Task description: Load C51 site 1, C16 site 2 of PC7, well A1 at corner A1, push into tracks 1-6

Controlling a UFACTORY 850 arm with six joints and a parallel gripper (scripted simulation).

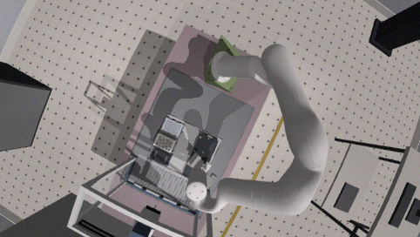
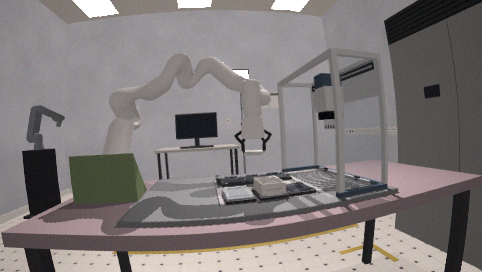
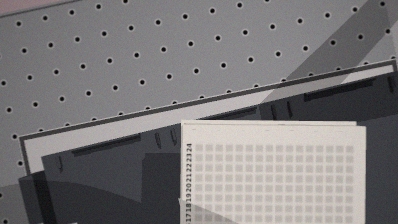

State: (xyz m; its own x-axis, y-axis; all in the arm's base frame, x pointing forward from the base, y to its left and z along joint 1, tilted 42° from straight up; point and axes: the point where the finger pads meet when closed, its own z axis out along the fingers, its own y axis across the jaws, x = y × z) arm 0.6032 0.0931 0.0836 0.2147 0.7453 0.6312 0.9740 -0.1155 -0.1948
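Right now my hand is 120 mm above the dark carrier PC7 and 10 mm past it. From my hand the other things lie so: nest S3 (250 mm to the right, 130 mm below, 100 mm ahead); then pipetting head (330 mm ahead, 210 mm above, 130 mm to the right); then nest S2 (260 mm to the right, 130 mm below, 10 mm behind).
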